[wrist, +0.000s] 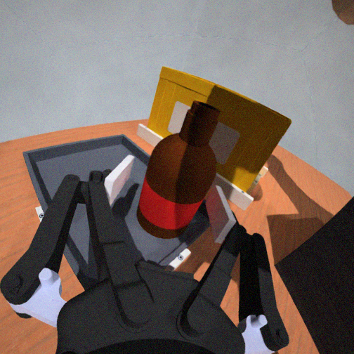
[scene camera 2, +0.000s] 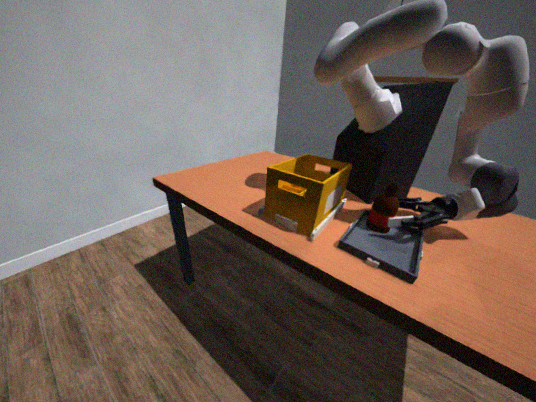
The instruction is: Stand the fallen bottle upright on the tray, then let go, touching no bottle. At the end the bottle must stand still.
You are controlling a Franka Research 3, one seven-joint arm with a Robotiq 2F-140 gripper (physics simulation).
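Note:
The brown bottle with a red band point(scene camera 2: 380, 220) point(wrist: 172, 200) stands, upright as far as I can tell, near a corner of the dark grey tray point(scene camera 2: 380, 247) point(wrist: 75, 160). My gripper point(scene camera 2: 401, 211) point(wrist: 171, 181) is open, with one white fingertip pad on each side of the bottle. In the wrist view a gap shows between each pad and the bottle, so the pads look clear of it. The bottle's base shows over the tray floor in the wrist view. The far finger is partly hidden in the scene view.
A yellow crate point(scene camera 2: 291, 205) point(wrist: 255, 130) stands beside the tray, on the bottle's far side from my gripper in the wrist view, with white rails at its foot. A large black box-like block point(scene camera 2: 405, 120) point(wrist: 325, 270) stands behind. All are on the orange table point(scene camera 2: 215, 185) point(wrist: 15, 200).

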